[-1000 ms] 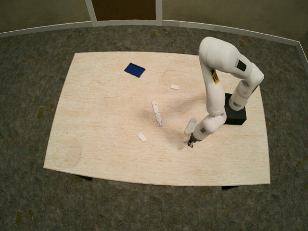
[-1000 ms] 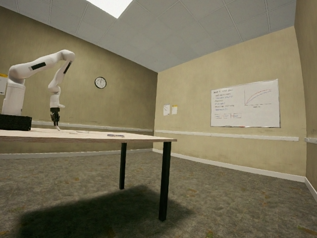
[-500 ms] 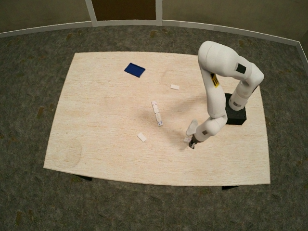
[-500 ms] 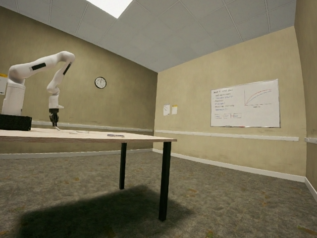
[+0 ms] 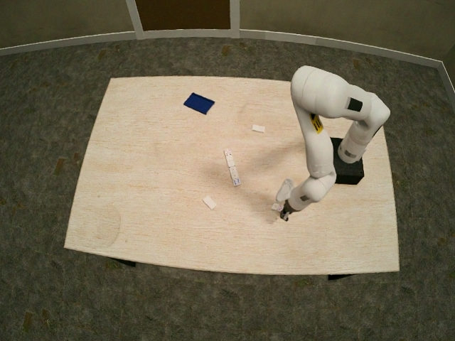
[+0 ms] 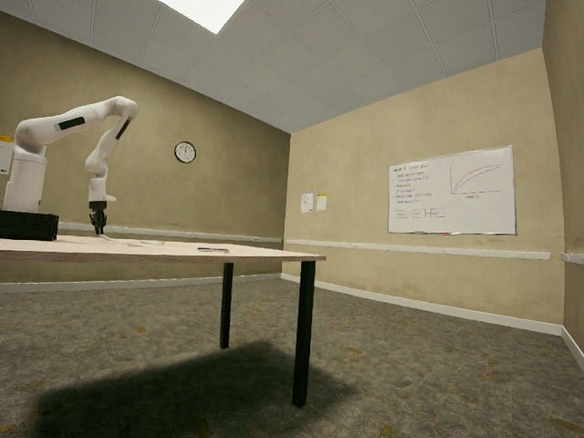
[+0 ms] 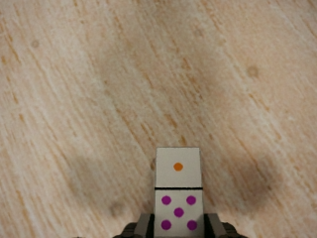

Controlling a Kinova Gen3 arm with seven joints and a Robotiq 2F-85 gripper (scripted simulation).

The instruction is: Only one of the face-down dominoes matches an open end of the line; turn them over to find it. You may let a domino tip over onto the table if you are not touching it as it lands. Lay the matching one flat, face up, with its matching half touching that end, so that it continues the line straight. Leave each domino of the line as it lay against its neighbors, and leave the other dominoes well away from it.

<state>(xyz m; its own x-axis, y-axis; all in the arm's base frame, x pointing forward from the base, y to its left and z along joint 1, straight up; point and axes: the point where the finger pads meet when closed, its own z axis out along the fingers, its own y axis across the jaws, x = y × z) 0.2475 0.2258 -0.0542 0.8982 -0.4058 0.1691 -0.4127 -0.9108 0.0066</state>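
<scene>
The white domino lies 2 cm below my hand, 2 cm ahead of it and 1 cm to the right of it.
</scene>
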